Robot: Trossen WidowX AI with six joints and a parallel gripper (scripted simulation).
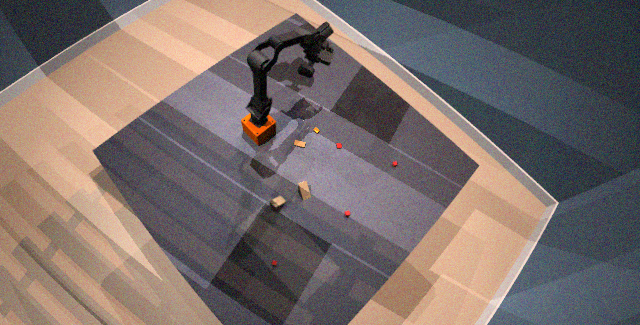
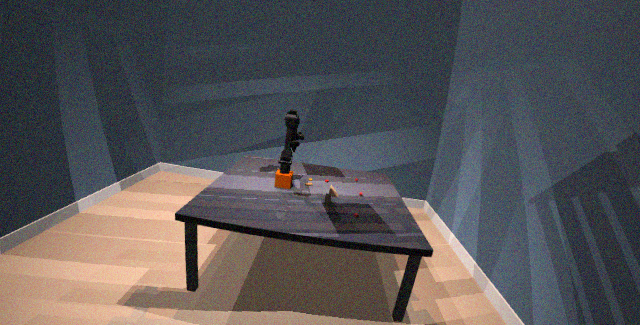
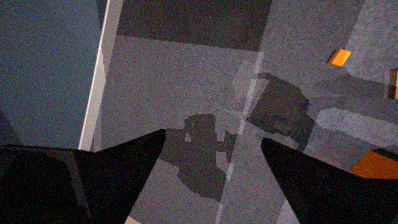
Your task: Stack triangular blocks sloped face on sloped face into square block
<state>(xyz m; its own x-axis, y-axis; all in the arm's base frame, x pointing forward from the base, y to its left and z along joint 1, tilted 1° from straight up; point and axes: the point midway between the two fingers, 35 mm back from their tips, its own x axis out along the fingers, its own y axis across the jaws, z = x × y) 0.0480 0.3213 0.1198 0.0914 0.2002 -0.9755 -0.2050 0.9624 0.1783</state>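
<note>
Now: the tan triangular block 28 cm ahead of my gripper tip, 43 cm to the right of it and 16 cm below it. The rest, counted from my gripper tip: small tan piece 13 cm ahead, 27 cm to the right, 18 cm below.
</note>
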